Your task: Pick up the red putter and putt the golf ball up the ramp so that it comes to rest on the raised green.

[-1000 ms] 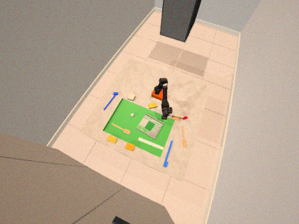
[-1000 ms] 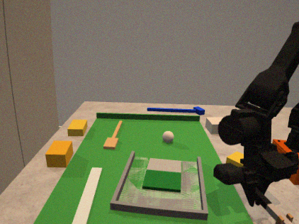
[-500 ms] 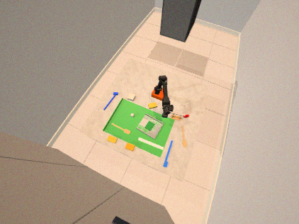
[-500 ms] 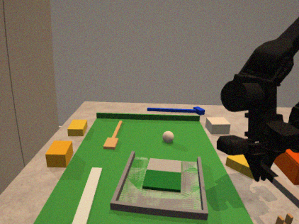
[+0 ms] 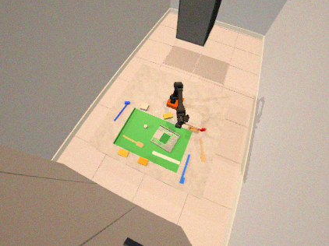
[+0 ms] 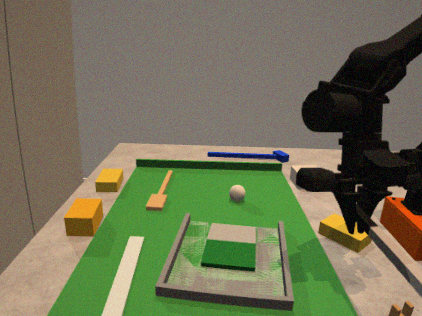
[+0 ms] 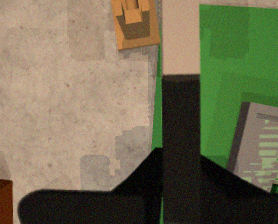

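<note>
The red putter is 2 cm behind my gripper tip, 11 cm to the left of it and 2 cm above it. From my gripper tip the other things lie so: white bar (37 cm ahead, 12 cm below); then white golf ball (16 cm ahead, 35 cm to the right, 10 cm below); then blue putter (10 cm ahead, 70 cm to the right, 11 cm below).
</note>
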